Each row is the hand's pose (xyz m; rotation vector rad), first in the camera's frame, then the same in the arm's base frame.
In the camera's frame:
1: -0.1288 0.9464 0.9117 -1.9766 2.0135 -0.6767
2: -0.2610 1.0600 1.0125 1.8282 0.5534 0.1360
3: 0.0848 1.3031 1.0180 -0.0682 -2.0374 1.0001
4: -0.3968 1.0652 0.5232 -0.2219 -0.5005 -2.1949
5: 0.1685 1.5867 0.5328 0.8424 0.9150 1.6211
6: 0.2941 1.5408 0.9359 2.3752 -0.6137 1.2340
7: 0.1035 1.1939 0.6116 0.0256 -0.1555 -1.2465
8: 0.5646 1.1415 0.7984 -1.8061 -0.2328 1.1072
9: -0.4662 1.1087 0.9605 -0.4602 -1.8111 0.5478
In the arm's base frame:
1: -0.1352 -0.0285 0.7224 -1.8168 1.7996 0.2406
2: -0.2483 -0.0319 0.8890 2.4559 0.9002 0.2776
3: 0.0620 0.2330 0.9997 0.5596 -2.1000 0.3641
4: -0.5028 0.2308 0.5368 -0.0399 0.3264 -2.0070
5: -0.0077 0.7590 0.7965 1.4417 0.5945 2.0662
6: 0.2193 0.5138 1.0586 -2.7100 0.7440 -0.7928
7: -0.0116 0.3947 0.6178 0.4746 0.4438 -1.0637
8: 0.4845 0.3515 0.6650 -1.0824 -0.5741 1.1602
9: -0.4637 -0.0117 0.9077 0.2138 -1.7148 0.0818

